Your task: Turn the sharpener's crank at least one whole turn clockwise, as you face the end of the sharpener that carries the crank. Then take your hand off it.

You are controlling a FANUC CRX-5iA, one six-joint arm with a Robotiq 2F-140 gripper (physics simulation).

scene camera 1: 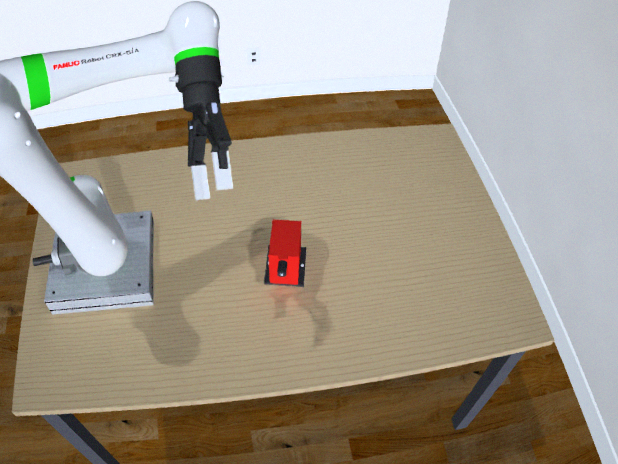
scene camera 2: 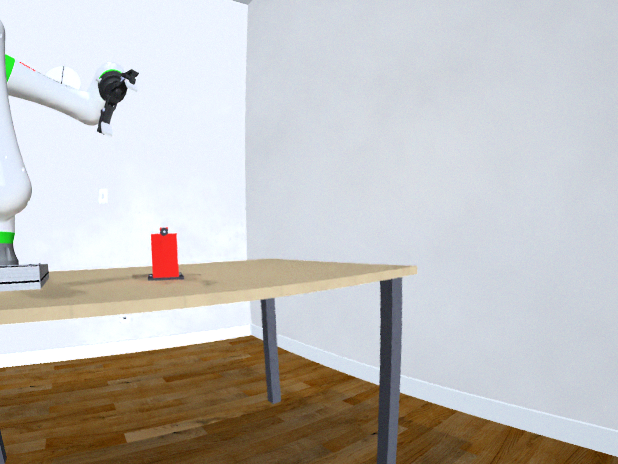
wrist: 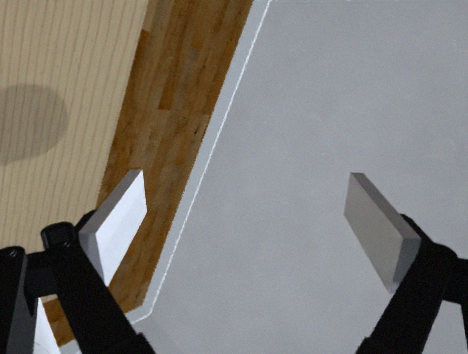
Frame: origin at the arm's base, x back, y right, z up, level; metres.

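Seen in the pictures: gripper, fingertip midpoint: (scene camera 1: pixel 213 194) (scene camera 2: pixel 119 111) (wrist: pixel 245 192).
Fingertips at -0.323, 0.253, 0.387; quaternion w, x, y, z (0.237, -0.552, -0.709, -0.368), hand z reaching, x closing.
Note:
A point is followed by its place in that frame, as x, y, z.
The sharpener (scene camera 1: pixel 286 239) {-0.498, 0.155, 0.072} (scene camera 2: pixel 164 256) {-0.469, 0.223, 0.016} is a red box, upright on a dark base plate (scene camera 1: pixel 303 280) {-0.529, 0.207, -0.048} (scene camera 2: pixel 151 277) {-0.442, 0.177, -0.048}. A dark rounded knob (scene camera 1: pixel 282 268) {-0.461, 0.249, 0.087} (scene camera 2: pixel 164 231) {-0.457, 0.259, 0.077} shows at its near end in scene camera 1 and at its top in scene camera 2. It looks like the crank's handle; the crank's arm cannot be made out clearly. My gripper (scene camera 1: pixel 213 194) {-0.323, 0.253, 0.387} (scene camera 2: pixel 119 109) {-0.323, 0.253, 0.387} (wrist: pixel 245 192) {-0.323, 0.253, 0.387} is open and empty. It hangs high above the table, up and left of the sharpener in both scene views, apart from it. The sharpener does not show in the wrist view.
The wooden table (scene camera 1: pixel 400 200) {-0.898, 0.007, -0.056} (scene camera 2: pixel 325 274) {-0.839, 0.462, -0.056} (wrist: pixel 50 50) {-0.282, 0.333, -0.056} carries the robot's grey base plate (scene camera 1: pixel 135 250) {-0.108, 0.022, -0.001} (scene camera 2: pixel 30 276) {-0.105, 0.169, -0.024}, left of the sharpener. A grey wall (scene camera 1: pixel 540 125) (scene camera 2: pixel 425 150) (wrist: pixel 300 125) rises beyond the table's right edge in scene camera 1. Arm shadows lie around the sharpener.

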